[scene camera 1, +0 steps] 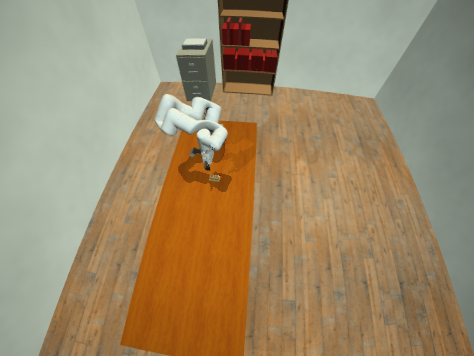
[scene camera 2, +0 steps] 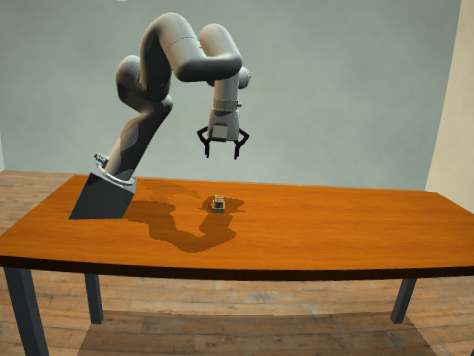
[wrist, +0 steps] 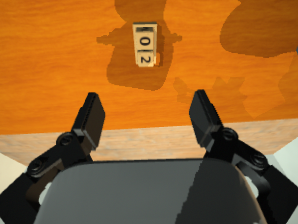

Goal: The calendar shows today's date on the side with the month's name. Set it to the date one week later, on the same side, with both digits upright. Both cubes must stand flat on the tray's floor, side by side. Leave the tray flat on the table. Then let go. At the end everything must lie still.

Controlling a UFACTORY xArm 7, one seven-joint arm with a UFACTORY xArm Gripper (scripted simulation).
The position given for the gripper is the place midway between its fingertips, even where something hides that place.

In view: the gripper (scene camera 2: 221, 157).
The gripper shows as well in the wrist view (wrist: 146, 102).
